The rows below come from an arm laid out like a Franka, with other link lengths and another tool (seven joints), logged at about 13 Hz.
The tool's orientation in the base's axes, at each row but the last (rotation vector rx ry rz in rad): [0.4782, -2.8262, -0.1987]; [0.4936, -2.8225, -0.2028]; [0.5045, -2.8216, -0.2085]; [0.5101, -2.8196, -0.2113]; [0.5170, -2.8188, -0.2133]
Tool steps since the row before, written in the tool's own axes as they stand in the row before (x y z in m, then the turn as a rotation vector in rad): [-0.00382, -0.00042, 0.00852, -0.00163, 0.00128, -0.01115]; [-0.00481, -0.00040, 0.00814, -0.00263, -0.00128, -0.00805]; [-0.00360, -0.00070, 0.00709, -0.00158, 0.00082, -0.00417]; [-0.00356, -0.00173, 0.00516, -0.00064, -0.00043, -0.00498]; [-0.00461, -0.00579, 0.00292, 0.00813, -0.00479, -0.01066]
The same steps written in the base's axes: [0.00119, 0.00167, -0.00912, 0.00425, 0.00075, 0.01049]; [0.00216, 0.00205, -0.00898, 0.00508, -0.00100, 0.00682]; [0.00146, 0.00130, -0.00774, 0.00235, 0.00094, 0.00376]; [0.00229, 0.00017, -0.00608, 0.00214, -0.00064, 0.00452]; [0.00521, -0.00339, -0.00496, -0.00271, -0.00843, 0.01115]
